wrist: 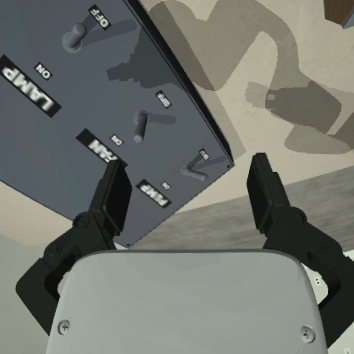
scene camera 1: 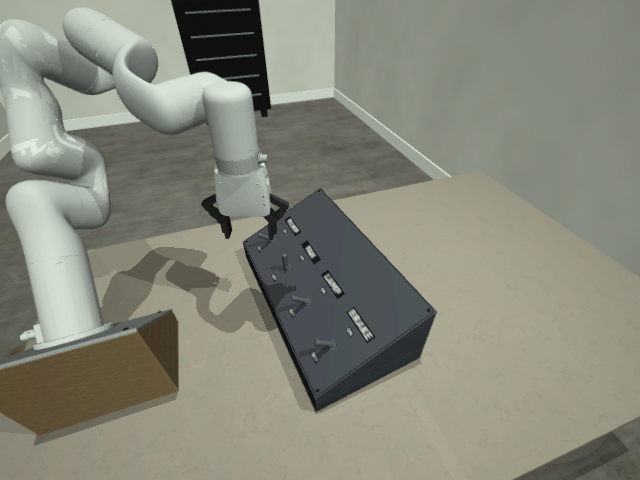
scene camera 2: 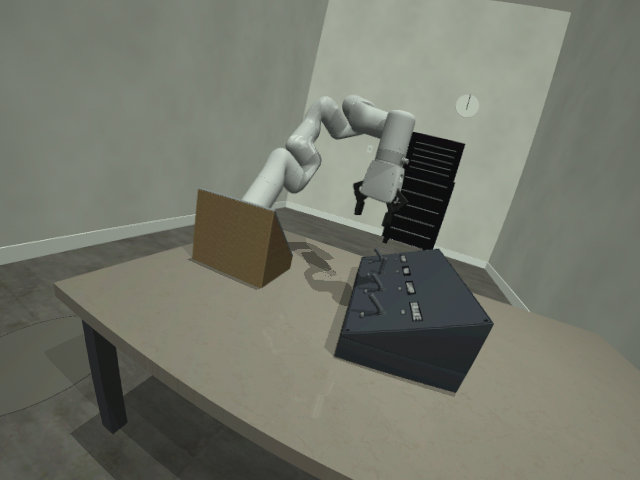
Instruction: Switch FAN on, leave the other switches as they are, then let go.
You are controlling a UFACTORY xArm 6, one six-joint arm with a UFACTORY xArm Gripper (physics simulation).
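Where they show: gripper, fingertip midpoint: [wrist: 186, 170] [scene camera 1: 250, 235] [scene camera 2: 370, 220]; arm's base, origin of the base link: [scene camera 1: 76, 337] [scene camera 2: 243, 223].
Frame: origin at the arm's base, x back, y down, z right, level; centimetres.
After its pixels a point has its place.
Observation:
The dark sloped switch box [scene camera 1: 361, 258] {x -60.0, y -2.4, z -1.6 cm} [scene camera 2: 449, 294] {x -60.6, y -2.2, z 5.5 cm} [wrist: 50, 140] {x -54.3, y -0.3, z -5.5 cm} stands on the table. The FAN lever [scene camera 1: 284, 261] {x -43.2, y 0.8, z -9.3 cm} [scene camera 2: 382, 266] {x -43.3, y 1.7, z -9.3 cm} [wrist: 140, 128] {x -43.0, y 0.4, z -9.4 cm} leans toward its ON label [wrist: 116, 140] {x -47.9, y 2.0, z -10.6 cm}, unlike its neighbours. The PUMP lever [scene camera 1: 264, 237] {x -40.0, y 1.6, z -20.9 cm} [scene camera 2: 378, 255] {x -40.2, y 2.3, z -20.9 cm} [wrist: 195, 173] {x -39.8, y 1.4, z -20.8 cm}, LAMP lever [scene camera 1: 299, 299] {x -44.0, y 1.3, z 2.8 cm} [scene camera 2: 376, 282] {x -43.9, y 2.1, z 2.8 cm} [wrist: 76, 36] {x -43.1, y 0.4, z 2.1 cm} and BRAKE lever [scene camera 1: 324, 343] {x -46.1, y 1.4, z 14.5 cm} [scene camera 2: 375, 303] {x -45.9, y 1.7, z 14.7 cm} lean toward OFF. My gripper [scene camera 1: 250, 236] {x -36.6, y -10.7, z -7.4 cm} [scene camera 2: 372, 218] {x -36.6, y -10.7, z -7.4 cm} [wrist: 186, 170] {x -36.6, y -10.7, z -7.4 cm} is wide open and empty, raised above the PUMP end of the box, apart from the levers.
The arm's base sits on a wooden wedge stand [scene camera 1: 77, 387] {x -2.1, y 1.2, z 10.1 cm} [scene camera 2: 232, 237] {x -4.3, y 1.5, z 10.0 cm} on the table [scene camera 1: 232, 428] {x -25.8, y 12.9, z 20.0 cm} [scene camera 2: 232, 335] {x -22.5, y 12.9, z 29.5 cm}. A black drawer cabinet [scene camera 1: 222, 46] [scene camera 2: 431, 191] stands on the floor behind the table, near the wall.

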